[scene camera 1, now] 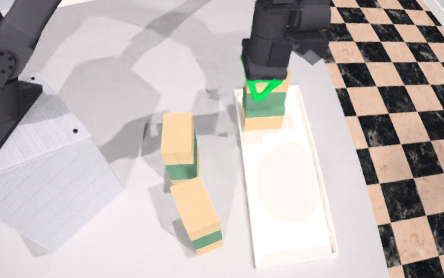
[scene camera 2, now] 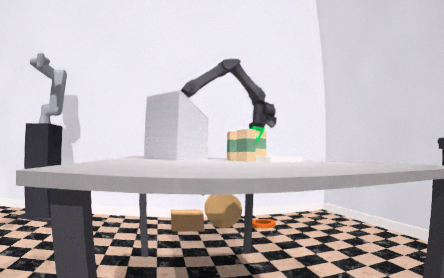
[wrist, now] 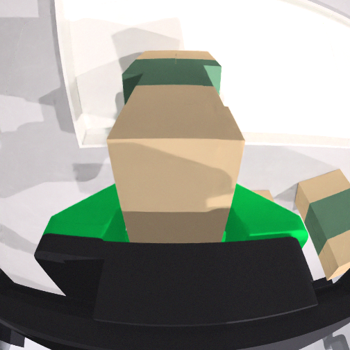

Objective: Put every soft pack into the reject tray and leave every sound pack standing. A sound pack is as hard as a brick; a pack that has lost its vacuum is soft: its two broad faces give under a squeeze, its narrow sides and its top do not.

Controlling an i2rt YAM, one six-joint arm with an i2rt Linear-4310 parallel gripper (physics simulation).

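Seen in the pictures: gripper, between the fingertips: (scene camera 1: 256,94); arm's base, origin of its link: (scene camera 1: 2,116) (scene camera 2: 177,107).
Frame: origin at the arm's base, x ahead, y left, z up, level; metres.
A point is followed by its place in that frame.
My gripper (scene camera 1: 264,89) @(x 0.410, y 0.173, z -0.147 m) (scene camera 2: 258,134) @(x 0.410, y 0.173, z -0.147 m) (wrist: 174,172) is shut on an upright tan pack with a green band (scene camera 1: 264,106) @(x 0.426, y 0.159, z -0.165 m) (scene camera 2: 262,146) @(x 0.444, y 0.152, z -0.173 m) (wrist: 175,172). The pack is at the far end of the white reject tray (scene camera 1: 327,210) @(x 0.552, y -0.031, z -0.230 m) (scene camera 2: 290,159) @(x 0.512, y -0.128, z -0.237 m) (wrist: 68,75), its lower end at or close above the tray floor; contact cannot be told. A second pack (scene camera 1: 178,140) @(x 0.281, y 0.035, z -0.107 m) (scene camera 2: 231,145) @(x 0.262, y 0.010, z -0.175 m) stands on the table left of the tray, mostly hidden in the wrist view. A third pack (scene camera 1: 197,210) @(x 0.325, y -0.085, z -0.107 m) (scene camera 2: 246,145) @(x 0.314, y -0.119, z -0.178 m) (wrist: 332,220) stands nearer scene camera 1, close beside the second.
A large grey block (scene camera 1: 55,185) @(x 0.090, y -0.073, z -0.087 m) (scene camera 2: 170,127) @(x -0.013, y -0.126, z -0.109 m) stands on the table (scene camera 1: 150,250) @(x 0.225, y -0.120, z -0.246 m) (scene camera 2: 125,180) @(x 0.032, y -0.992, z -0.251 m) at the left and carries the arm's base. The table's right edge runs beside the tray. A brown box (scene camera 2: 187,220), a round tan object (scene camera 2: 223,210) and an orange ring (scene camera 2: 255,224) show below the table.
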